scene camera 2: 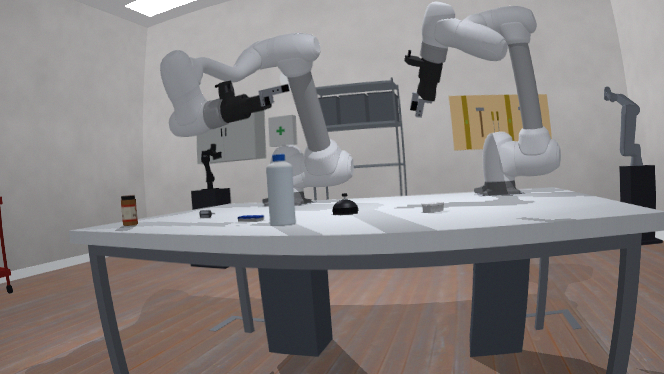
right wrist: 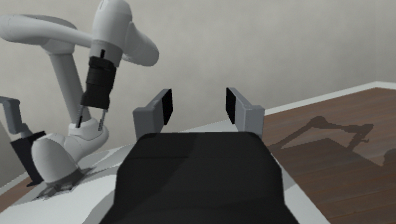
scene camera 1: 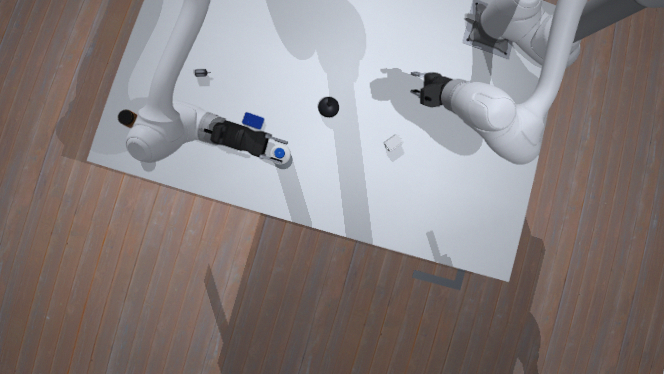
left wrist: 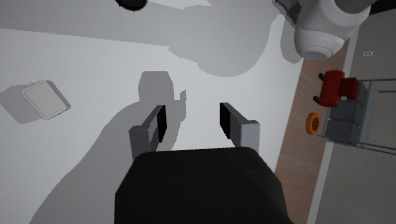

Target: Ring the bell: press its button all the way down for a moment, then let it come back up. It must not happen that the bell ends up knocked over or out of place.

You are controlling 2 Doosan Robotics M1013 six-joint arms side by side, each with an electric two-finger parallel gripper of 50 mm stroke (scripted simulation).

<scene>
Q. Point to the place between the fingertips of my right gripper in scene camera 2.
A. At 285,88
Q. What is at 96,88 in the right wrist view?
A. My left gripper.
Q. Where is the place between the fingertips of my left gripper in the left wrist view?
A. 193,115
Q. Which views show my right gripper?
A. Scene camera 2, the right wrist view and scene camera 1 only.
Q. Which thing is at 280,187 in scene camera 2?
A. A white bottle.
</scene>
